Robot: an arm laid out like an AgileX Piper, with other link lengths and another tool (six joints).
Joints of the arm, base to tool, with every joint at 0 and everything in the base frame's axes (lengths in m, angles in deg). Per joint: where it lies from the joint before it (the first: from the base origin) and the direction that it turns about. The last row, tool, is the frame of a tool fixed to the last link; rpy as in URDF.
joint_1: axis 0 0 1 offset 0 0 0.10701
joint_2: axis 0 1 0 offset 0 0 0
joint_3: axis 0 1 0 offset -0.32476 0 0.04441
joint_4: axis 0.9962 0 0.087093 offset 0.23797 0 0.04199
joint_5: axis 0 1 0 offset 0 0 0
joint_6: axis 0.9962 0 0.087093 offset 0.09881 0 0.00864
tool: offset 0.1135 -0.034 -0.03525 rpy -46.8 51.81 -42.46
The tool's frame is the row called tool.
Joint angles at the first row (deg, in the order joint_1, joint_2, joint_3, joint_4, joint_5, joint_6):
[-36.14, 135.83, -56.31, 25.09, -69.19, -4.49]
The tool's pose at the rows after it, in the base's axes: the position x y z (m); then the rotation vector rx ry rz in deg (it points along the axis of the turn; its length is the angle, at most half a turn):
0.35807 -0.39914 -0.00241 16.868 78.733 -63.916
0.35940 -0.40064 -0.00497 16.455 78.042 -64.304
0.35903 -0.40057 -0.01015 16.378 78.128 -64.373
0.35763 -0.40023 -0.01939 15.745 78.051 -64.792
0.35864 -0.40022 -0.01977 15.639 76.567 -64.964
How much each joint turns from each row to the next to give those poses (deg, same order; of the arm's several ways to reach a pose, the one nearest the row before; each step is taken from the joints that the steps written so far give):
[0.00, 1.83, -1.04, -0.12, -1.38, 0.12]
[0.00, 1.00, -0.48, -0.17, -1.24, 0.13]
[0.00, 0.86, -0.13, -0.07, -0.64, 0.19]
[0.00, 1.78, -0.06, -0.26, -1.91, 0.19]
[0.06, 0.77, 0.00, -0.28, -1.99, 0.90]

